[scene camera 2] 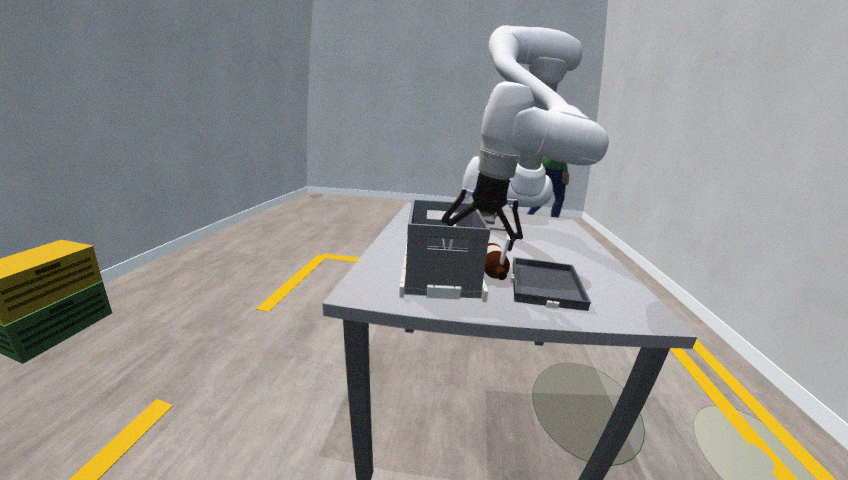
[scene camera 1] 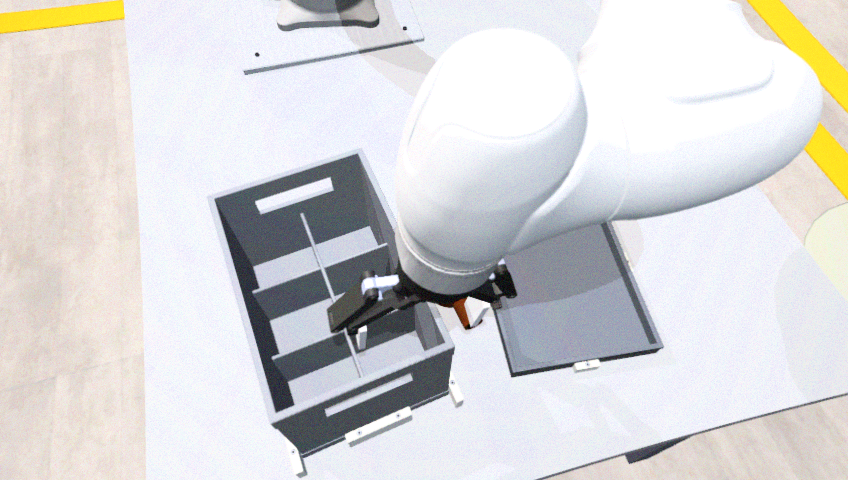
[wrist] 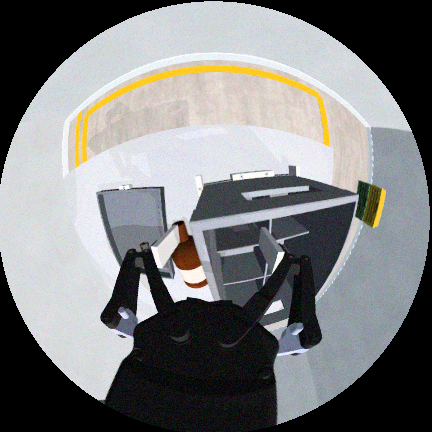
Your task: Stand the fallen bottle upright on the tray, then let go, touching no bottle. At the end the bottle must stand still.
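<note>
The brown bottle with a white label lies on its side on the table, in the gap between the crate and the tray. Its neck points to the table's front edge. The shallow dark tray lies beside that gap, with no bottle on it. My gripper is wide open and empty. It straddles the crate's wall: one finger is over the crate's compartments, the other beside the bottle's tray side. Whether that finger touches the bottle is unclear. In scene camera 1 the arm hides most of the bottle.
The tall grey crate with dividers stands close beside the bottle. White blocks sit at the feet of the crate and tray. A person stands behind the table. Yellow and green boxes are stacked on the floor.
</note>
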